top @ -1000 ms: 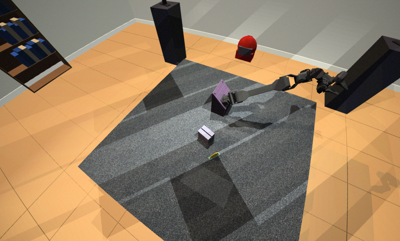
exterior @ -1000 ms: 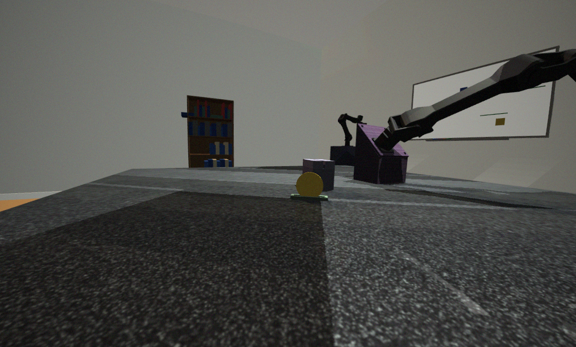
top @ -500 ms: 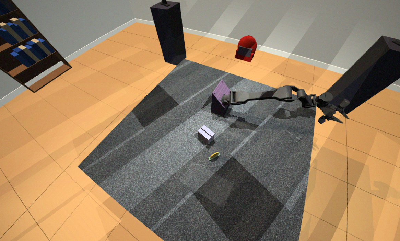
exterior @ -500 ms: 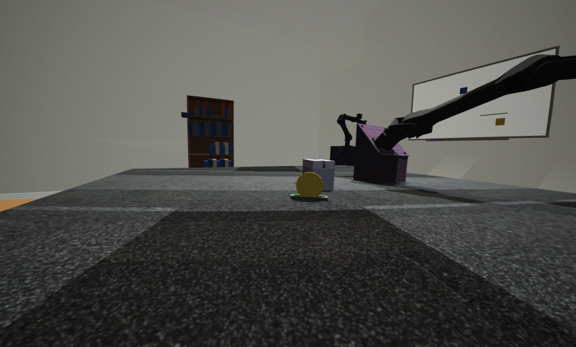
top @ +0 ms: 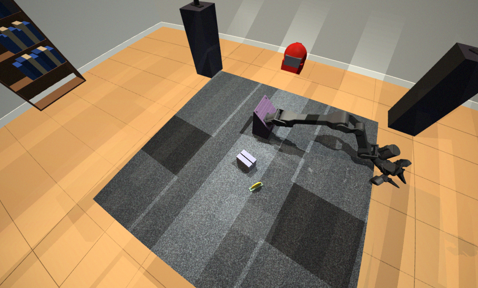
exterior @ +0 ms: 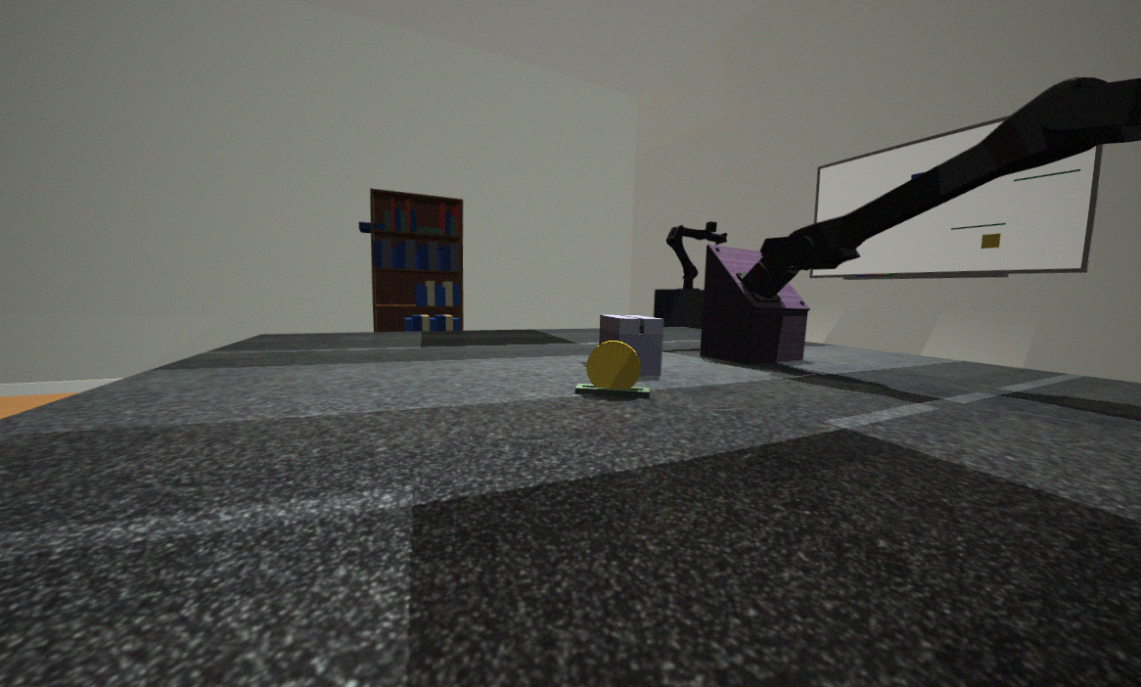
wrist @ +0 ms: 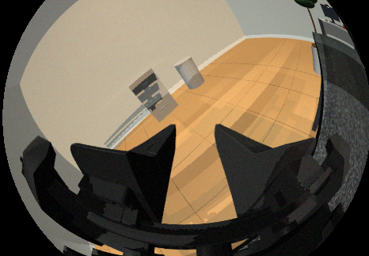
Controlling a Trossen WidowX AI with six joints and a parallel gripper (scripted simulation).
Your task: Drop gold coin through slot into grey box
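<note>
Right now the gold coin is 66 cm to the right of my gripper tip, 31 cm ahead of it and 4 cm below it.
</note>
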